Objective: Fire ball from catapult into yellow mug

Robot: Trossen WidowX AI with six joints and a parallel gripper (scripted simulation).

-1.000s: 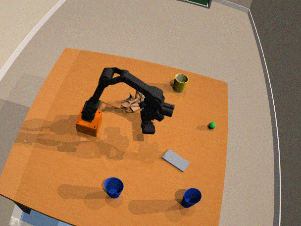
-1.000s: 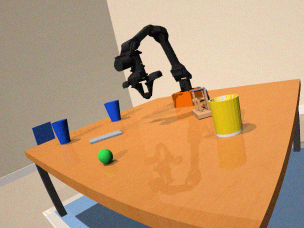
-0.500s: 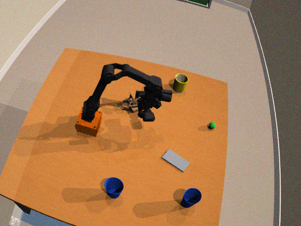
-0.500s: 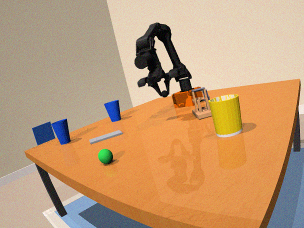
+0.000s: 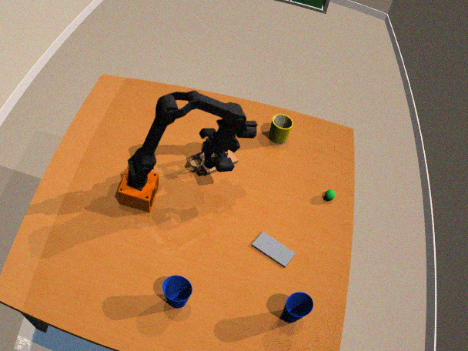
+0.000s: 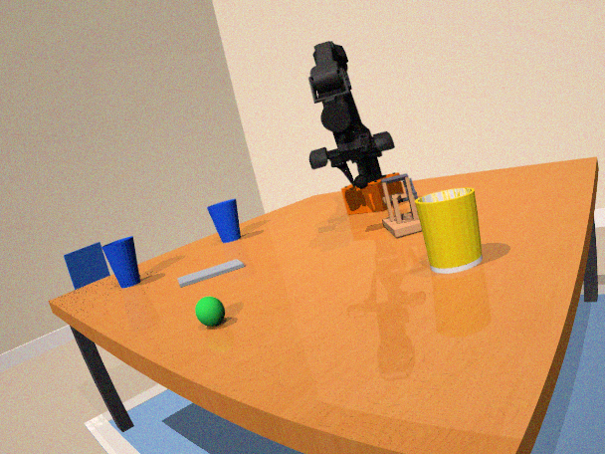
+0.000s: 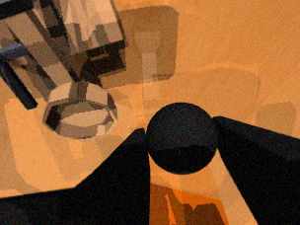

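The wooden catapult is 90 mm to the left of my gripper tip, 50 mm below it and 30 mm behind it. The rest, counted from my gripper tip: flat grey slab (320 mm ahead, 200 mm to the right, 100 mm below); then small black ball (10 mm above); then yellow mug (340 mm to the left, 210 mm ahead, 70 mm below).
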